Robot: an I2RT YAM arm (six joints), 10 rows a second.
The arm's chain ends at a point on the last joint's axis. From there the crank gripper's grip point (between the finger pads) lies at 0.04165 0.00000 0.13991 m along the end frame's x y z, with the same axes.
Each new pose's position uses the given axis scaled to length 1; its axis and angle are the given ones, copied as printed.
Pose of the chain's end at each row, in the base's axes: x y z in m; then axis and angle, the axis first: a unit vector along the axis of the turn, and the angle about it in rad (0 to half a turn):
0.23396, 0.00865, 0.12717, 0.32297, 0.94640, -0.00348, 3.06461
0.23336, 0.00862, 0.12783, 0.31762, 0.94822, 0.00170, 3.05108
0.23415, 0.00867, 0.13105, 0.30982, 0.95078, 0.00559, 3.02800
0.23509, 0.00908, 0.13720, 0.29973, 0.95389, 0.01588, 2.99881
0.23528, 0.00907, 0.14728, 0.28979, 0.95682, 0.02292, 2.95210
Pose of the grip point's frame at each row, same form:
0.21098, 0.02967, -0.01545, 0.32297, 0.94640, -0.00348, 3.06461
0.21241, 0.03010, -0.01503, 0.31762, 0.94822, 0.00170, 3.05108
0.21630, 0.02972, -0.01229, 0.30982, 0.95078, 0.00559, 3.02800
0.22163, 0.03112, -0.00648, 0.29973, 0.95389, 0.01588, 2.99881
0.22837, 0.03058, 0.00306, 0.28979, 0.95682, 0.02292, 2.95210

